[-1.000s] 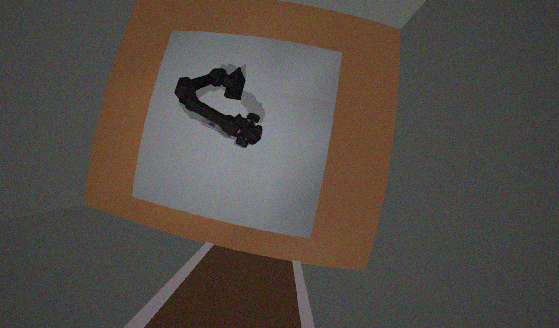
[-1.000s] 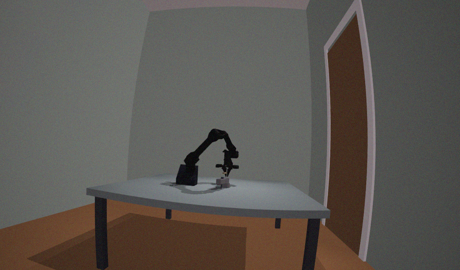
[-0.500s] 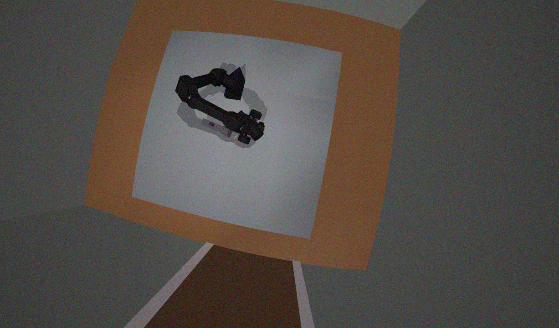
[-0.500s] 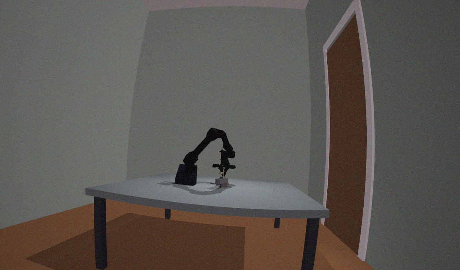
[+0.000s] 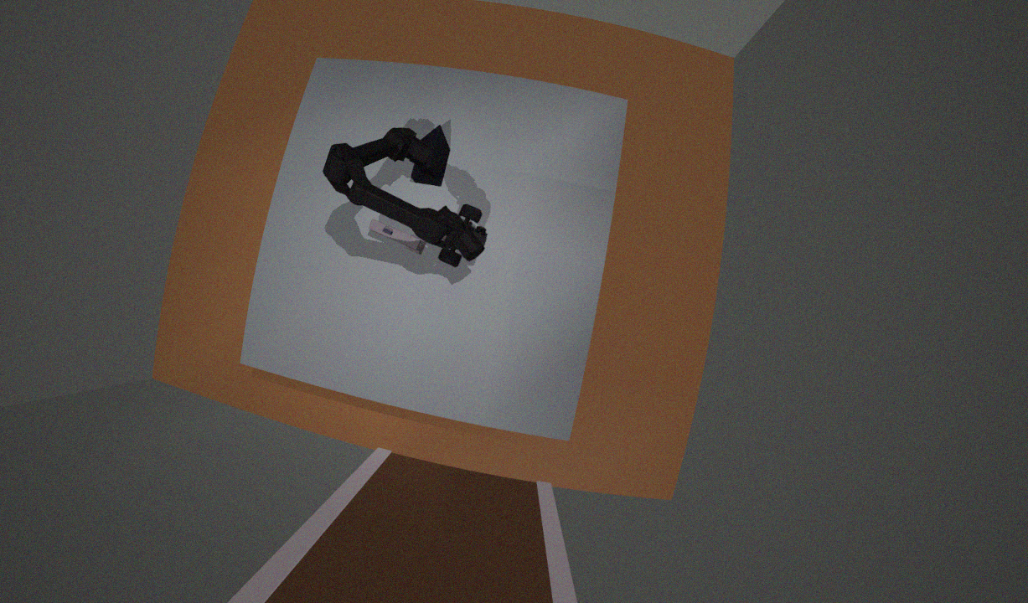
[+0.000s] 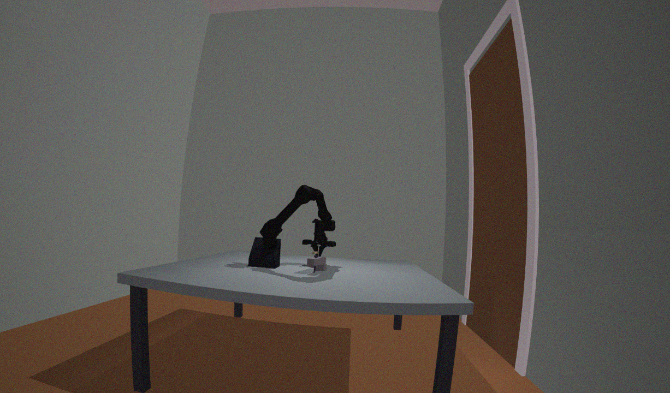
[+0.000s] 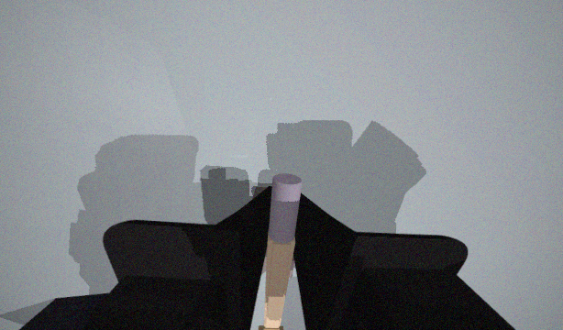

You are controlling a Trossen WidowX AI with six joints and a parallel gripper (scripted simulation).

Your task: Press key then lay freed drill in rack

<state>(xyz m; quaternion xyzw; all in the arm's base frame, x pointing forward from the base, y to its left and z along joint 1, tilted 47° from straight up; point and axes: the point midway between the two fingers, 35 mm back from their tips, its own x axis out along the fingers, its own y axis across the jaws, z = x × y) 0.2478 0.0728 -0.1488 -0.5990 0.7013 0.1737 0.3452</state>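
Right now the drill is 4 cm to the right of my gripper tip, 3 cm above it and 1 cm behind it. Also, from my gripper tip: rack 5 cm to the right, 2 cm below, 2 cm behind.
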